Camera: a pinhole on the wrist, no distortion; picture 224 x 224 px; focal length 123.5 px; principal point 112.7 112.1 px. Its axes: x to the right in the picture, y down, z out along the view. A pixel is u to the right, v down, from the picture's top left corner.
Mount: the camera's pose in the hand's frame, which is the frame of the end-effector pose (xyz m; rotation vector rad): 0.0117 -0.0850 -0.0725 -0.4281 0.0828 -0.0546
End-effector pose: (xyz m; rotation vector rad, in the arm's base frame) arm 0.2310 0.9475 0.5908 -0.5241 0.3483 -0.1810
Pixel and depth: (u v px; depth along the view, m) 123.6 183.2 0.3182
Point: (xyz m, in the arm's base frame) 0.3685 1.1705 0.5722
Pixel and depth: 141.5 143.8 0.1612
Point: 0.3127 0.9693 0.6077
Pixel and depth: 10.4 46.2 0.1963
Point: 0.1575 0.9808 0.8037
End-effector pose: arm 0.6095 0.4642 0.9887 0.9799 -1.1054 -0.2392
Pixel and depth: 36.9 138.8 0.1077
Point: 0.5767 0.4711 0.9516
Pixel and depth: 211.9 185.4 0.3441
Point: 0.5858 0.3221 1.3802
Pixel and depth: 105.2 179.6 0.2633
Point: 0.4870 0.4807 1.1337
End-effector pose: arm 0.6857 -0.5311 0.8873 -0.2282 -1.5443 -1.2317
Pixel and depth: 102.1 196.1 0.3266
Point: 0.7715 -0.3248 1.0673
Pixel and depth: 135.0 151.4 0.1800
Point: 0.6490 -0.4910 0.9689
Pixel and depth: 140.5 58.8 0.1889
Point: 0.5218 -0.4971 0.9120
